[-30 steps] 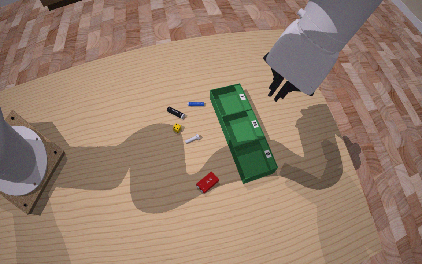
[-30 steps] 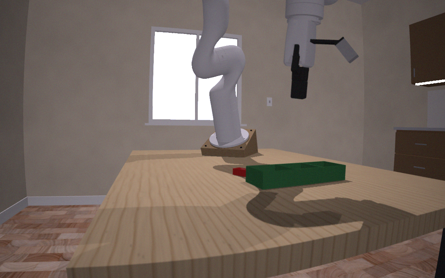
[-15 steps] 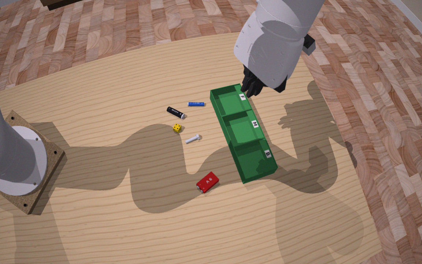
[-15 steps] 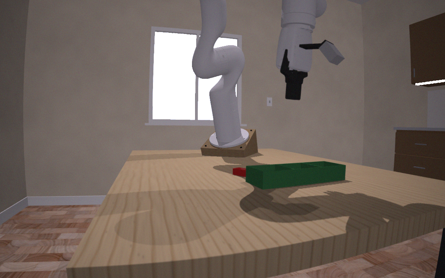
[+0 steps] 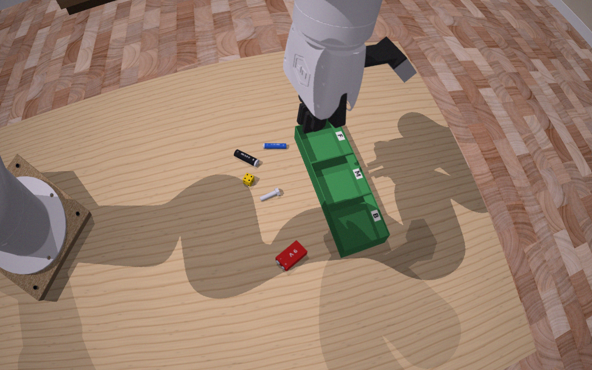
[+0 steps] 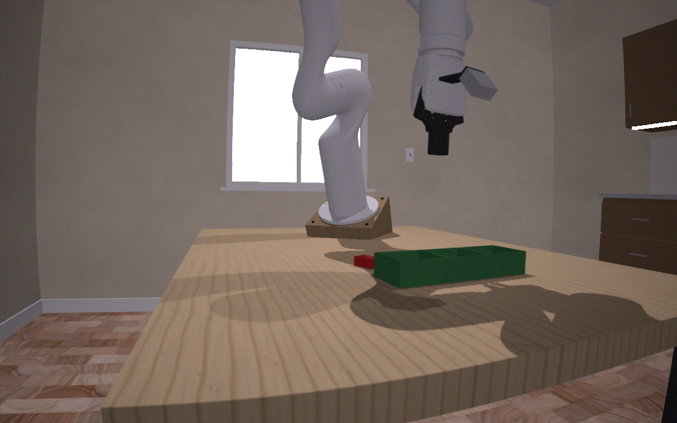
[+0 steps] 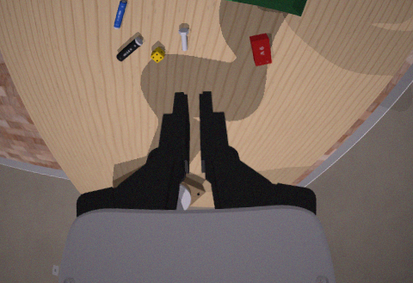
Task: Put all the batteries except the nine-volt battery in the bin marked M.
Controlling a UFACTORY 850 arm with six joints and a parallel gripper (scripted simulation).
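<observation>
Now: the green three-part bin 200 mm below my hand and 60 mm ahead of it. The rest, counted from my hand: yellow die (220 mm below, 90 mm behind, 40 mm to the left); white bolt (220 mm below, 50 mm behind); blue battery (220 mm below, 100 mm to the left, 40 mm behind).
</observation>
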